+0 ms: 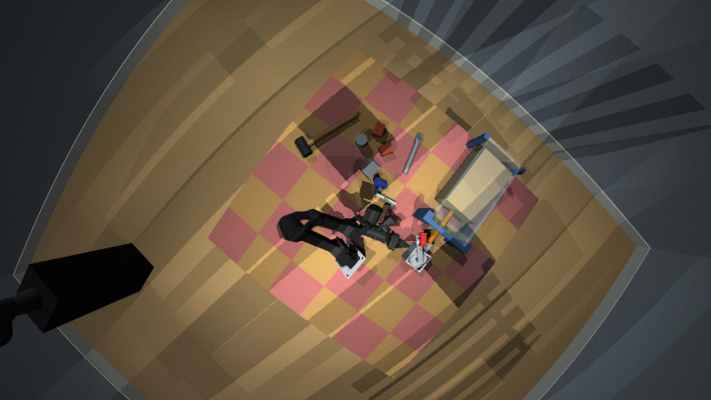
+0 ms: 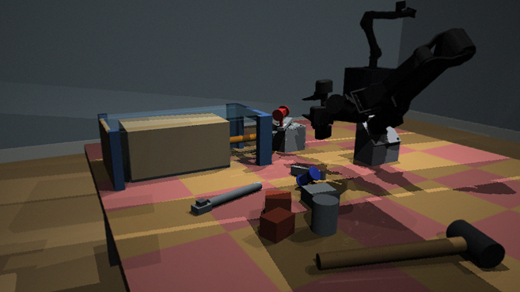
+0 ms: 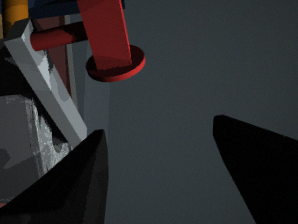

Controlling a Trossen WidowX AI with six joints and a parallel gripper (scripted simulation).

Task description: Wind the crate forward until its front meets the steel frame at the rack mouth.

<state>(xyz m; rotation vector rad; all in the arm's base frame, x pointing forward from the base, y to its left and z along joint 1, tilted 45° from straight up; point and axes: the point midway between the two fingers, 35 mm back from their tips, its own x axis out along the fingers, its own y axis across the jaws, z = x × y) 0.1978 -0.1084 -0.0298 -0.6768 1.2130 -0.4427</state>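
The grey crank arm lies 3 cm ahead of my gripper tip, 7 cm to the right of it and 6 cm below it. From my gripper tip the other things lie so: grey winch: 4 cm behind, 12 cm to the right, 14 cm below; then blue-knobbed winch handle: 10 cm ahead, 20 cm to the left, 15 cm below; then red knob: 6 cm ahead, 4 cm to the right, 4 cm below.
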